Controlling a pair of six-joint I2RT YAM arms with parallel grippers.
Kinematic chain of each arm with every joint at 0, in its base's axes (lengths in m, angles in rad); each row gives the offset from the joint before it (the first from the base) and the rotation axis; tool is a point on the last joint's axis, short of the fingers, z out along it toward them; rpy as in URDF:
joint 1: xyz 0 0 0.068 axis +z
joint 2: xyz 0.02 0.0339 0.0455 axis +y
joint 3: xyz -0.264 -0.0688 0 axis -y
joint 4: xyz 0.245 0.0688 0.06 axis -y
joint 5: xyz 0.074 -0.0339 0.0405 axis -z
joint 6: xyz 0.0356 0 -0.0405 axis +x
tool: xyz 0 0 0 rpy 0 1.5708 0
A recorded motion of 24 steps. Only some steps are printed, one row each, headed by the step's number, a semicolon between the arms.
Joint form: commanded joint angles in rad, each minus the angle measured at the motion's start. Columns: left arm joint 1, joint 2, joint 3, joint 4, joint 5, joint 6; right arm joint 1, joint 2, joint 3, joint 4, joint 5, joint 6.
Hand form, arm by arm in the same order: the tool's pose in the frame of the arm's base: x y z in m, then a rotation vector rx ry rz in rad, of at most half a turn. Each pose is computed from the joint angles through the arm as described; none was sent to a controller.
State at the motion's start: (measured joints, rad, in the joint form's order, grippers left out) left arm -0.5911 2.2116 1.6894 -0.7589 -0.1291 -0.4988; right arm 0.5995 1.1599 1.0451 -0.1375 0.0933 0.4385
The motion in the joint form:
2: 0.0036 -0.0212 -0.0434 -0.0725 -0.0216 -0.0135; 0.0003 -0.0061 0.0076 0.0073 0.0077 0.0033
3: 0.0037 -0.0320 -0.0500 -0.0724 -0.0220 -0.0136; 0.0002 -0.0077 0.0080 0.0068 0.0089 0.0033
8: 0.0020 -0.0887 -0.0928 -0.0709 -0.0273 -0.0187; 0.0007 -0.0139 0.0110 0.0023 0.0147 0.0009
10: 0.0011 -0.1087 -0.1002 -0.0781 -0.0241 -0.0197; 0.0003 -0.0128 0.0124 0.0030 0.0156 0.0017
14: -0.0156 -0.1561 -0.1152 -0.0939 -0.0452 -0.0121; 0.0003 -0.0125 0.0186 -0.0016 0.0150 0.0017
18: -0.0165 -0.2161 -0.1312 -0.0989 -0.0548 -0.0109; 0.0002 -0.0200 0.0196 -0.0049 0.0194 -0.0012
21: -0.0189 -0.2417 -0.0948 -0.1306 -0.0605 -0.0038; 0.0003 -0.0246 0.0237 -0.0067 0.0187 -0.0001
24: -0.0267 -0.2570 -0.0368 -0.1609 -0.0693 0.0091; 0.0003 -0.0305 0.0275 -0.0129 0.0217 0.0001
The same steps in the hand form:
2: 0.3651 -0.2367 0.1457 0.0875 2.8956 0.0384; 0.2244 0.1491 0.3648 -0.0721 1.8476 0.6469
3: 0.3639 -0.2358 0.1485 0.0866 2.8918 0.0355; 0.2241 0.1488 0.3652 -0.0709 1.8459 0.6464
8: 0.3554 -0.2308 0.1604 0.0787 2.8762 0.0289; 0.2227 0.1478 0.3674 -0.0688 1.8403 0.6419
10: 0.3525 -0.2295 0.1663 0.0784 2.8734 0.0204; 0.2230 0.1478 0.3677 -0.0669 1.8392 0.6418
14: 0.3432 -0.2307 0.1808 0.1069 2.8473 0.0315; 0.2229 0.1478 0.3693 -0.0672 1.8380 0.6429
18: 0.3369 -0.2263 0.1998 0.1016 2.8098 0.0131; 0.2213 0.1465 0.3712 -0.0659 1.8320 0.6391
21: 0.3361 -0.2267 0.2189 0.1086 2.7811 -0.0019; 0.2202 0.1458 0.3736 -0.0646 1.8254 0.6433
24: 0.3365 -0.2305 0.2404 0.1275 2.7394 -0.0221; 0.2188 0.1447 0.3757 -0.0618 1.8216 0.6422

